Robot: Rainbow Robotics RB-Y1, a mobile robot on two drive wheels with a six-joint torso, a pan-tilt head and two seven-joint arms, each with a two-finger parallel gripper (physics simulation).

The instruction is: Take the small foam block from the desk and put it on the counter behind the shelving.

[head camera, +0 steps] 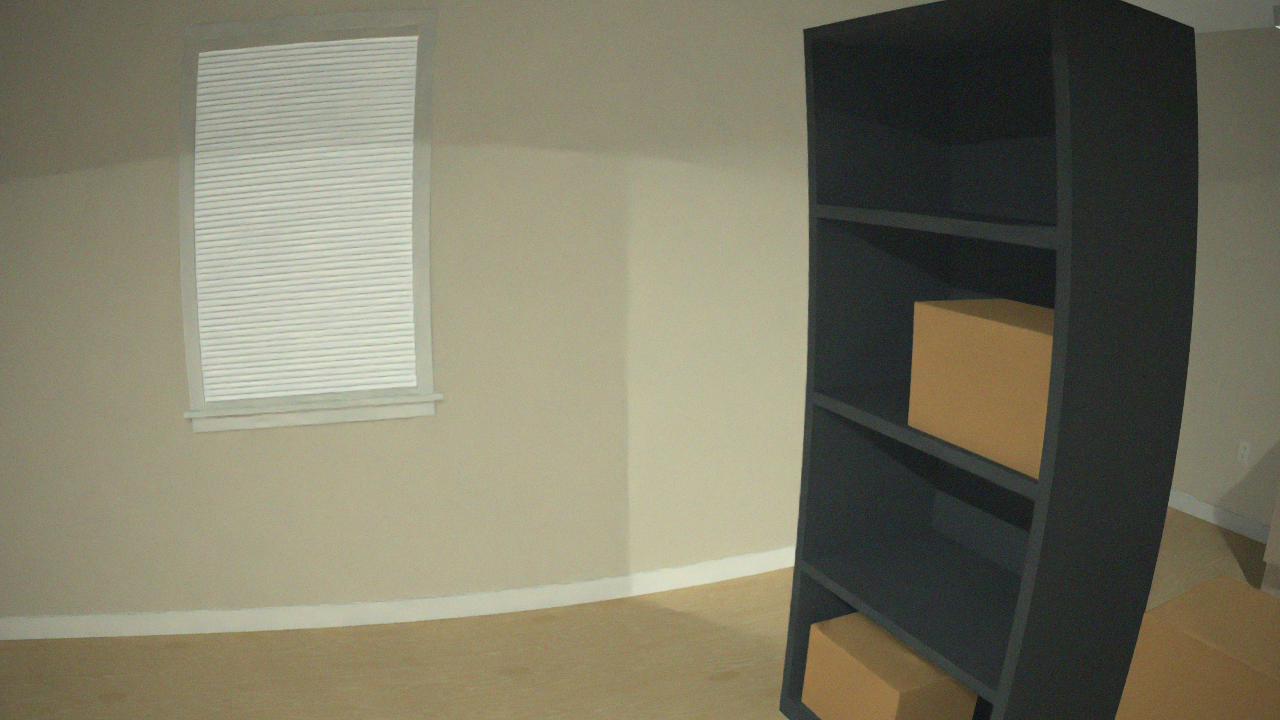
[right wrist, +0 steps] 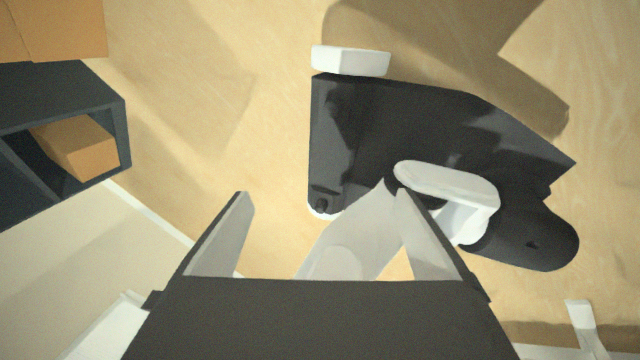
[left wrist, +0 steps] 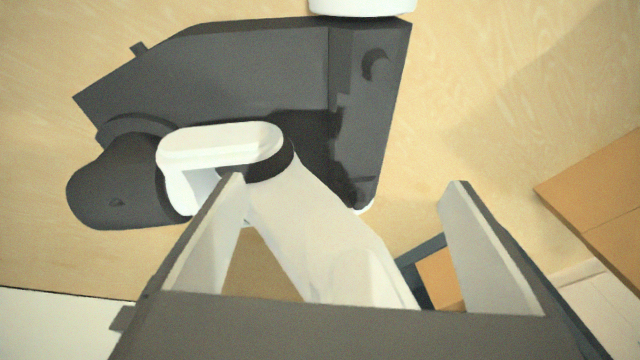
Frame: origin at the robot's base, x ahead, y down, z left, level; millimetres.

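Seen in the pictures: left gripper, fingertip midpoint: (left wrist: 342, 189); right gripper, fingertip midpoint: (right wrist: 321, 199).
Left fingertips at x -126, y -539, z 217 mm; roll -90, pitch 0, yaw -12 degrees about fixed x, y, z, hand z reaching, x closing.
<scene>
A point is followed by its place in that frame.
The small foam block and the desk do not show in these views. The dark shelving (head camera: 1118, 313) {x 1515, y -1305, z -64 mm} (left wrist: 421, 250) (right wrist: 55, 90) {x 1498, y -219, z -50 mm} stands at the right in the head view and at the left in the right wrist view. A pale sliver (head camera: 1271, 555) {x 3274, y -188, z -1026 mm} at the head view's right edge may be part of the counter; I cannot tell. My left gripper (left wrist: 342, 189) {x -126, y -539, z 217 mm} is open and empty, its fingers wide apart in front of the robot's own arm and base. My right gripper (right wrist: 321, 199) {x -78, y -548, z -209 mm} is open and empty too, also above the base and floor.
Brown boxes sit in the shelving, one on a middle shelf (head camera: 975, 385) {x 1588, y -1126, z 234 mm} and one at the bottom (head camera: 859, 662) {x 1787, y -344, z 462 mm}. More boxes (head camera: 1208, 644) {x 1201, y -810, z -309 mm} (left wrist: 595, 185) {x 1125, y -127, z -395 mm} (right wrist: 60, 30) {x 1207, y -158, z -299 mm} stand beside it. A wall with a blind-covered window (head camera: 308, 223) {x 1720, y -1408, z 2247 mm} is at the left, behind the wood floor (head camera: 402, 671) {x 1599, y 0, z 1859 mm}.
</scene>
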